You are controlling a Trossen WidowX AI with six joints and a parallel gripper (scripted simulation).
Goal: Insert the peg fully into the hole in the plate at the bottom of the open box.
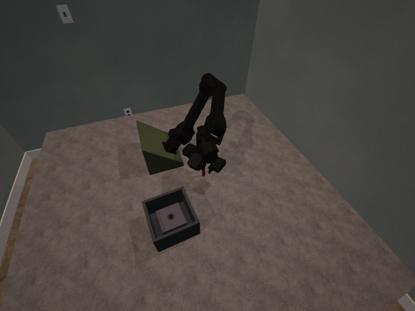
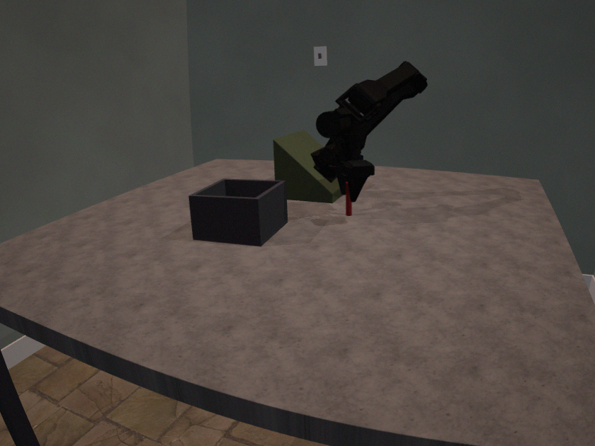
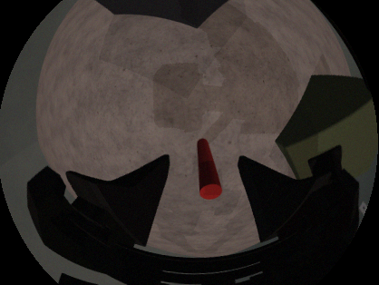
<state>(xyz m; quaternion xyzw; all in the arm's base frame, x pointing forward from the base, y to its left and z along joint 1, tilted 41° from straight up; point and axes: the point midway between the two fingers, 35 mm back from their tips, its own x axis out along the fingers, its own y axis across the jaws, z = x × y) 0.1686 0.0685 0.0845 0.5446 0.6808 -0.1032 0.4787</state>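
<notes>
Right now the red peg is 4 cm below my hand. The rest, counted from my hand: pale plate: 17 cm ahead, 20 cm to the right, 3 cm below; then box: 17 cm ahead, 20 cm to the right, 5 cm below.
</notes>
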